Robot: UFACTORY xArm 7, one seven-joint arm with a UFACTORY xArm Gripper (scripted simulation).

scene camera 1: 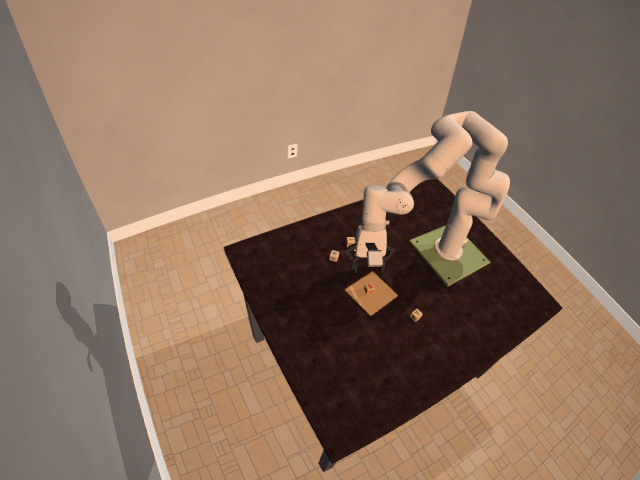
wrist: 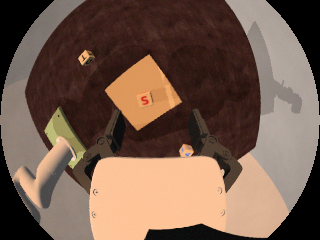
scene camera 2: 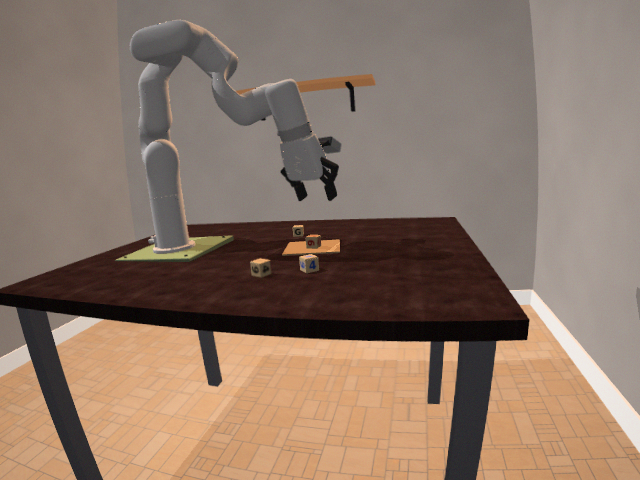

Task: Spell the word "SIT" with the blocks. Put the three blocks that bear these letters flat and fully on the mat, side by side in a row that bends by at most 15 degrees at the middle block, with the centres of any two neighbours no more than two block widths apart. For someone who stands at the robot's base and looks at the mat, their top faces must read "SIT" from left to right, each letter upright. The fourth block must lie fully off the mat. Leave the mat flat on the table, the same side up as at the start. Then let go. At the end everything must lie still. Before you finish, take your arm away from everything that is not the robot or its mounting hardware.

Scene:
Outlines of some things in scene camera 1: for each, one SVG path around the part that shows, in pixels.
The gripper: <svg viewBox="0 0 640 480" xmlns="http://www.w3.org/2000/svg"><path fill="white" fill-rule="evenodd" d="M359 225L355 244L344 249L348 258L352 260L352 270L354 270L354 273L357 273L357 260L360 257L367 257L367 267L379 267L380 271L383 272L385 263L395 252L395 248L387 244L386 227L382 231L373 232L365 230Z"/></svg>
A tan mat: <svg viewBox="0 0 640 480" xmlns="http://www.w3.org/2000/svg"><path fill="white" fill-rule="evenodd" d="M373 271L345 289L370 316L398 296ZM372 282L375 291L372 294L366 295L364 284Z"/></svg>

